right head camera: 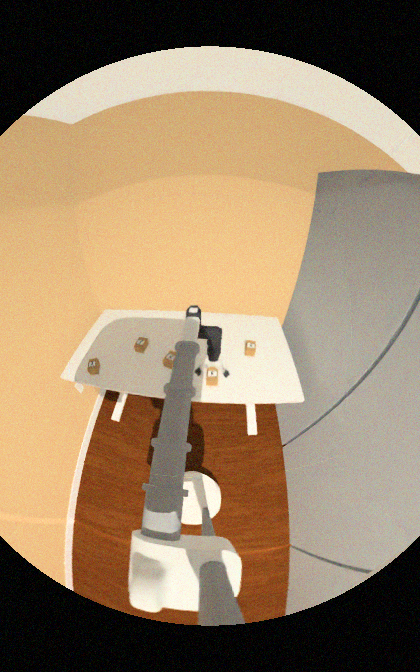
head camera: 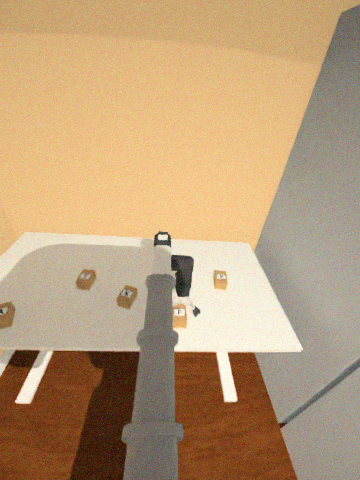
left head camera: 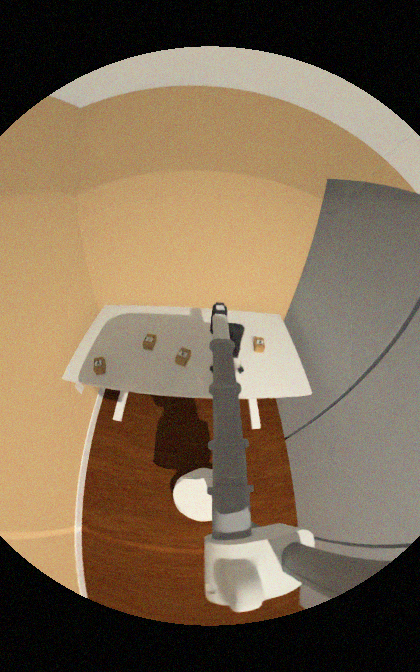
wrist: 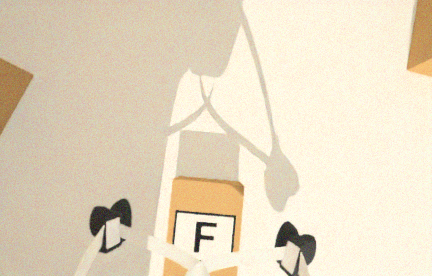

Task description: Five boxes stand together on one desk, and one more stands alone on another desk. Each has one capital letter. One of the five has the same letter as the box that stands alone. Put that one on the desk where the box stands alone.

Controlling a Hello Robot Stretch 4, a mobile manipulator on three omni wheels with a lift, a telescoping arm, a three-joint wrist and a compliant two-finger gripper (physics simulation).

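Places are measured from the robot's base along level axes (x ahead, y left, z up), in millimetres.
Pixels of known places: gripper, between the fingertips: (head camera: 179, 314) (wrist: 203, 227); robot's base, origin of its link: (left head camera: 202, 493).
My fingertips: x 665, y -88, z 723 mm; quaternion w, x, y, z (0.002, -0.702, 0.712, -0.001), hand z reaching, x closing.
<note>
Ahead of a thing's pixels: the offset from my fingertips to its top centre. Level surfaces: height alone.
Five tan boxes stand on a white desk {30 mm down} (head camera: 250, 327) (left head camera: 282, 375) (right head camera: 272, 382). The F box {3 mm back, 1 mm right, 20 mm up} (head camera: 179, 320) (right head camera: 212, 382) (wrist: 207, 196) is near the front edge; the arm hides it in the left head view. My gripper (right head camera: 212, 372) (wrist: 203, 227) is open over the F box, one fingertip on each side of it, with nothing held. The K box {94 mm ahead, 242 mm left, 20 mm up} (head camera: 127, 297) (left head camera: 183, 356) is left of it. The A box {22 mm back, 733 mm left, 20 mm up} (head camera: 6, 316) (left head camera: 99, 366) is far left. Another box {195 mm ahead, 464 mm left, 20 mm up} (head camera: 86, 279) (left head camera: 149, 342) has an unreadable letter. A box {224 mm ahead, 233 mm right, 20 mm up} (head camera: 220, 280) (right head camera: 250, 348) at right looks like X. The lone box does not show.
My telescoping arm (head camera: 156, 390) (left head camera: 230, 450) (right head camera: 168, 450) reaches over the desk's front edge. A tall grey panel (head camera: 320, 250) (left head camera: 360, 325) (right head camera: 355, 350) stands right of the desk. A tan wall (head camera: 140, 150) is behind it. A white round thing (left head camera: 192, 500) (right head camera: 214, 495) is low over the wooden floor.
</note>
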